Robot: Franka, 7 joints.
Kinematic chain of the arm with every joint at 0, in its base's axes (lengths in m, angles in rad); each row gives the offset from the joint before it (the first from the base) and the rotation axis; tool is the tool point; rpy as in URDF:
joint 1: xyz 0 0 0.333 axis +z
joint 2: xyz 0 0 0 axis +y
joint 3: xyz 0 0 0.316 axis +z
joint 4: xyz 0.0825 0 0 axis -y
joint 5: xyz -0.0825 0 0.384 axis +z
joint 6: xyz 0 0 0 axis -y
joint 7: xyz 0.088 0 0 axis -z
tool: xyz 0 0 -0.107 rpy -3.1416 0 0
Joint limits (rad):
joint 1: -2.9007..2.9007
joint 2: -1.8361..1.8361
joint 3: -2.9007..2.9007
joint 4: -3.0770..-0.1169
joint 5: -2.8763..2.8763
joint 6: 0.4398..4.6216
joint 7: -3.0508..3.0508
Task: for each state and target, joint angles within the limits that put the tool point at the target. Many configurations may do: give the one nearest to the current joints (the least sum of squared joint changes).
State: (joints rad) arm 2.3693 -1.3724 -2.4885 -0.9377 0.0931 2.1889 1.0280
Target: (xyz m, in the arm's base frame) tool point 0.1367 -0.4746 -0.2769
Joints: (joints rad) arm 1.5937 -1.7599 -2.9007 -1.1009 0.0152 2.1305 1.0280
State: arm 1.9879 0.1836 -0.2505 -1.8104 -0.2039 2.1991 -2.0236
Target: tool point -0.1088 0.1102 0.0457
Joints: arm 2.1957 0.6157 0.1057 -2.7541 -0.1105 1.9746 -2.0236
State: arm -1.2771 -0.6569 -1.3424 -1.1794 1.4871 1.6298 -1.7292
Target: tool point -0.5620 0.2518 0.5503
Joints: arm -1.5644 -0.8998 -1.7470 -1.6478 1.3249 1.5011 -1.7292
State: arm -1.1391 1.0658 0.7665 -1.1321 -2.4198 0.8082 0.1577
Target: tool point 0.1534 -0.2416 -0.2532
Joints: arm -1.2443 1.8361 0.3643 -1.7177 -2.1973 0.8700 0.1577
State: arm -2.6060 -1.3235 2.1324 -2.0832 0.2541 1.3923 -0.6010
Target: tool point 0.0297 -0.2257 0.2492
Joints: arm -2.6568 -1.4432 1.8581 -2.6879 0.0727 1.1954 -0.6010
